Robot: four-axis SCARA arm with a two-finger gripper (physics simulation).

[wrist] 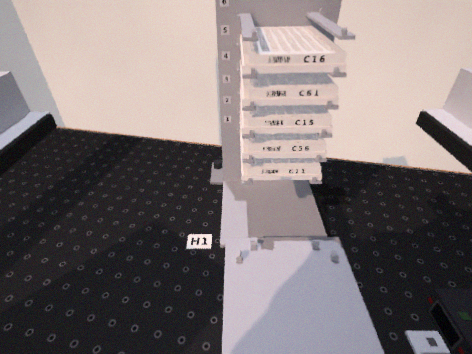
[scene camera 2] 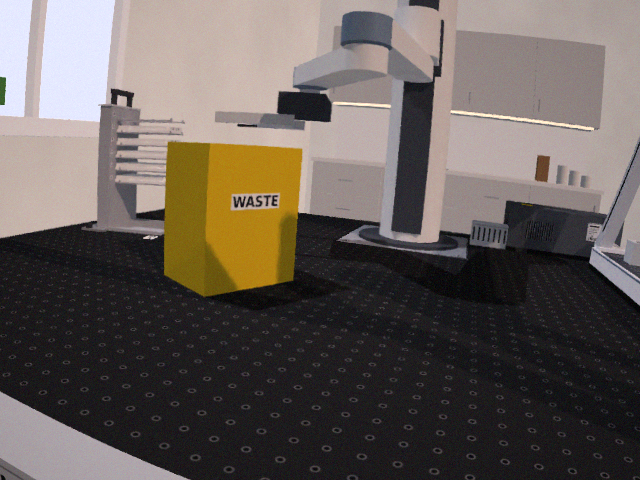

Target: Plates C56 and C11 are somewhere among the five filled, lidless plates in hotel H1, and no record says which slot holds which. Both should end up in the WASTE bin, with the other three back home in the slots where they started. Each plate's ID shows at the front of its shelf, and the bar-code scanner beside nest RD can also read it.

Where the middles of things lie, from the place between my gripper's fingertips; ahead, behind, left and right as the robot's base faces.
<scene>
The plate C56 [wrist: 279, 145] lies 21 cm to the right of my hand and 11 cm below it. Round my hand: dark box [scene camera 2: 572, 227]: 42 cm behind, 75 cm to the left, 19 cm below; plate C11 [wrist: 263, 168]: 21 cm to the right, 14 cm below.
</scene>
